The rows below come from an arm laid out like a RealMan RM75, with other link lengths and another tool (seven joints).
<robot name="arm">
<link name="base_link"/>
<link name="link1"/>
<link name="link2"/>
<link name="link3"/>
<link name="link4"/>
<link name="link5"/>
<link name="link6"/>
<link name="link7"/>
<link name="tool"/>
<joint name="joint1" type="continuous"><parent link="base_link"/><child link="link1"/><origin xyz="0 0 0.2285"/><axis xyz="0 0 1"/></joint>
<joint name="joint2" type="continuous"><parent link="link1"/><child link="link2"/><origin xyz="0 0 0"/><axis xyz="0 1 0"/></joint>
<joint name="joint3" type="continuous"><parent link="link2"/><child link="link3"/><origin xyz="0 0 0.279"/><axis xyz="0 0 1"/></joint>
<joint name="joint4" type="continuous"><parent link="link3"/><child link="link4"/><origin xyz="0 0 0"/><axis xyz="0 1 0"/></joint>
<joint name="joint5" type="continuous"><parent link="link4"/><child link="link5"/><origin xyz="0 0 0.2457"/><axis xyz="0 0 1"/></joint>
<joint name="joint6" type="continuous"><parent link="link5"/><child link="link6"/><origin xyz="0 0 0"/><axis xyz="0 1 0"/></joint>
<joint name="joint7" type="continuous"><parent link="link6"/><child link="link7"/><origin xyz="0 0 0.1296"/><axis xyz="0 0 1"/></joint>
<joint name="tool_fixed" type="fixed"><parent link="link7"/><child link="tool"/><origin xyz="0.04 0.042 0.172" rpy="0.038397 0 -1.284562"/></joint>
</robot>
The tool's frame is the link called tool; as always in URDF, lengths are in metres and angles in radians. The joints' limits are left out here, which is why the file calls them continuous.
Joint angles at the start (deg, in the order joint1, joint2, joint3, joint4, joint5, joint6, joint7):
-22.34, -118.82, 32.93, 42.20, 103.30, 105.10, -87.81
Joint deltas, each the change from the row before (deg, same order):
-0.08, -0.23, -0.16, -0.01, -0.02, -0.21, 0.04
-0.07, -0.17, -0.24, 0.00, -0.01, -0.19, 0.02
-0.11, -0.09, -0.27, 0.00, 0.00, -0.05, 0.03
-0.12, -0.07, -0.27, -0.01, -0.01, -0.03, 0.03
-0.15, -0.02, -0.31, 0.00, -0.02, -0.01, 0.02
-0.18, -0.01, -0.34, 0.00, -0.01, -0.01, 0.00
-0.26, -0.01, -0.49, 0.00, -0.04, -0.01, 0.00
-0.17, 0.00, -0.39, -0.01, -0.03, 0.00, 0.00
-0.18, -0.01, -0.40, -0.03, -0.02, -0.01, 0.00
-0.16, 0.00, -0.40, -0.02, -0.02, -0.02, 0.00
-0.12, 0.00, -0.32, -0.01, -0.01, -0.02, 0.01
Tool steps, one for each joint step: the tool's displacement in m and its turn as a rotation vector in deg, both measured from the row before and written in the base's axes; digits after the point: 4 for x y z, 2 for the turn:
0.0008, 0.0012, -0.0006, 0.19, -0.18, 0.13
0.0004, 0.0014, 0.0000, 0.25, -0.16, 0.17
0.0006, 0.0010, 0.0006, 0.23, -0.14, 0.04
0.0006, 0.0010, 0.0007, 0.23, -0.14, 0.02
0.0006, 0.0012, 0.0013, 0.27, -0.12, -0.01
0.0007, 0.0014, 0.0014, 0.28, -0.13, -0.01
0.0010, 0.0020, 0.0022, 0.42, -0.20, -0.02
0.0006, 0.0014, 0.0017, 0.33, -0.16, 0.02
0.0006, 0.0015, 0.0016, 0.32, -0.18, 0.03
0.0004, 0.0015, 0.0017, 0.33, -0.16, 0.06
0.0002, 0.0012, 0.0014, 0.27, -0.11, 0.05

